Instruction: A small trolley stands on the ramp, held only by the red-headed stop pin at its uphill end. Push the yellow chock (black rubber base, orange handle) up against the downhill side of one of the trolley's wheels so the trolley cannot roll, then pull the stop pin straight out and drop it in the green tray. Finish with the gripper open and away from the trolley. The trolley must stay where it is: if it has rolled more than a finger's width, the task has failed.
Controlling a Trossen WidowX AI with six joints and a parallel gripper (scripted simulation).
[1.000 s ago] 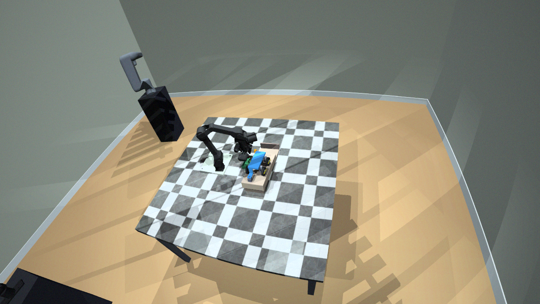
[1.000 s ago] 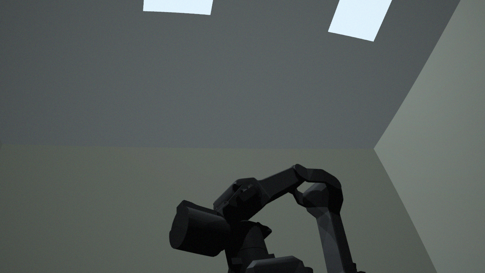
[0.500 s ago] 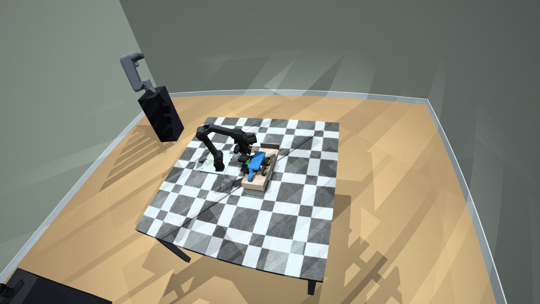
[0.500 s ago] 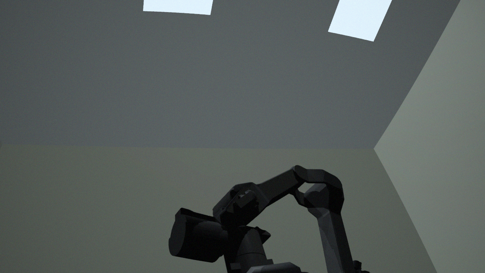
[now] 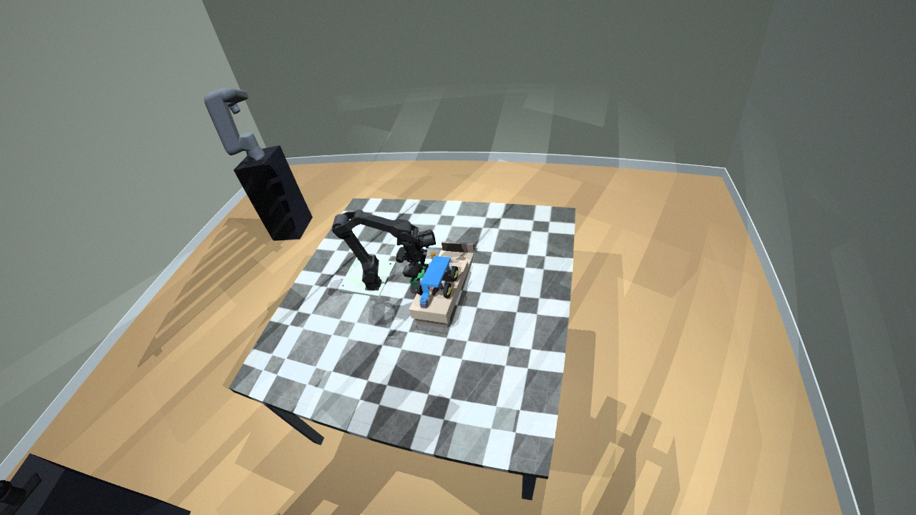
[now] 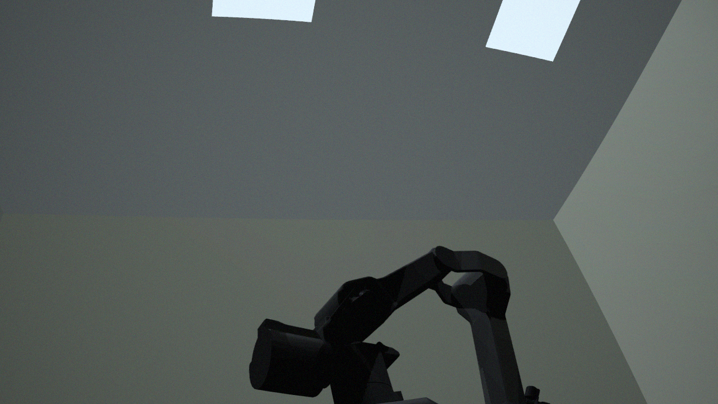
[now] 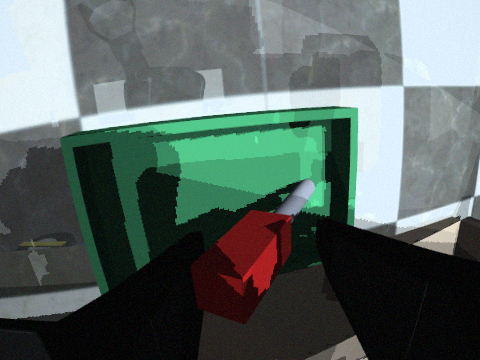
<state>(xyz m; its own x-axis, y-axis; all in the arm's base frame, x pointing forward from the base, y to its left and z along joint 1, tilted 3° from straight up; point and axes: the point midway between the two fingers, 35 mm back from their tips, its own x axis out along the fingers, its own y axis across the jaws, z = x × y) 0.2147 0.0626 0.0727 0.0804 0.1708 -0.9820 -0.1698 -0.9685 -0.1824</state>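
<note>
Now: the red-headed stop pin 1 cm to the left of my gripper tip. The rest, counted from my gripper tip: yellow chock: 6 cm ahead, 2 cm to the right, 4 cm above; blue-topped trolley: 10 cm ahead, 12 cm to the right, 7 cm above.
</note>
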